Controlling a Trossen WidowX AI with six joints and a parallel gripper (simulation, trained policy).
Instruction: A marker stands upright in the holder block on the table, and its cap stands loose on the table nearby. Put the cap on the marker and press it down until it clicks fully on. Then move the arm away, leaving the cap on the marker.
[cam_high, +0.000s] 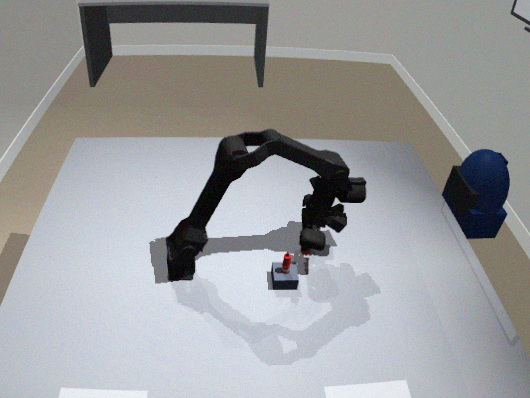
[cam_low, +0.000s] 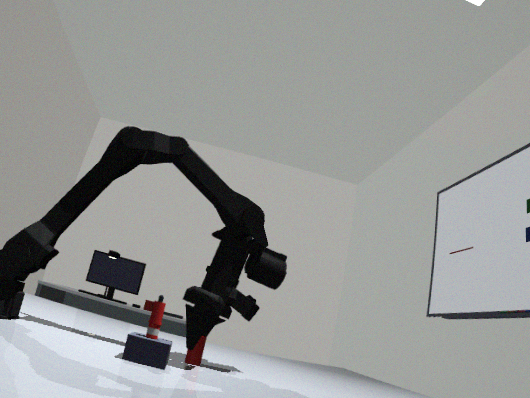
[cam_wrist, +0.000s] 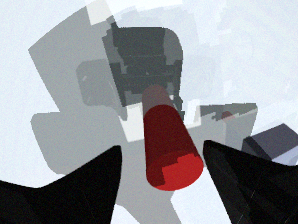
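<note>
Now: gripper tip 110 mm to the left of the holder block, 60 mm past it and 10 mm above it. From my gripper tip the other things lie so: red cap 10 mm ahead.
</note>
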